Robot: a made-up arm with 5 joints. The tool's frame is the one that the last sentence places.
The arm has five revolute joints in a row. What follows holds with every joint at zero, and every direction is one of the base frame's.
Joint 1 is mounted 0.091 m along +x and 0.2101 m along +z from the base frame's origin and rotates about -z.
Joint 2 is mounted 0.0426 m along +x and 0.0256 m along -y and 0.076 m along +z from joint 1 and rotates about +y.
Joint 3 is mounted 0.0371 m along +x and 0.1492 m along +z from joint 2 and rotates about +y.
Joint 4 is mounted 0.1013 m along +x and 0.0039 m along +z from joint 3 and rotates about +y.
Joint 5 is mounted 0.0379 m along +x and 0.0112 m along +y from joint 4 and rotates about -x.
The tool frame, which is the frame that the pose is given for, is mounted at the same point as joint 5; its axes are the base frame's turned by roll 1.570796, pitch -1.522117 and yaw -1.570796 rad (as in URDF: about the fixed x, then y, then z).
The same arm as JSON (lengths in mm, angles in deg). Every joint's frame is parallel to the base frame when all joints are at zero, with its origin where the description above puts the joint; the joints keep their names.
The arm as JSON. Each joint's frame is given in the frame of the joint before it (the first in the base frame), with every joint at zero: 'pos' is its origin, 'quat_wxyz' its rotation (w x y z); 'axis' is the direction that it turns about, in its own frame. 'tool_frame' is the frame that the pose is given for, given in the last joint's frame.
{"length_unit": "mm", "angle_unit": "deg", "joints": [
  {"joint": "joint 1", "pos": [91.0, 0.0, 210.1], "quat_wxyz": [1.0, 0.0, 0.0, 0.0], "axis": [0.0, 0.0, -1.0]},
  {"joint": "joint 2", "pos": [42.6, -25.6, 76.0], "quat_wxyz": [1.0, 0.0, 0.0, 0.0], "axis": [0.0, 1.0, 0.0]},
  {"joint": "joint 3", "pos": [37.1, 0.0, 149.2], "quat_wxyz": [1.0, 0.0, 0.0, 0.0], "axis": [0.0, 1.0, 0.0]},
  {"joint": "joint 4", "pos": [101.3, 0.0, 3.9], "quat_wxyz": [1.0, 0.0, 0.0, 0.0], "axis": [0.0, 1.0, 0.0]},
  {"joint": "joint 5", "pos": [37.9, 11.2, 0.0], "quat_wxyz": [1.0, 0.0, 0.0, 0.0], "axis": [-1.0, 0.0, 0.0]}
], "tool_frame": {"pos": [0.0, 0.0, 0.0], "quat_wxyz": [0.706897, 0.017209, -0.706897, -0.017209]}}

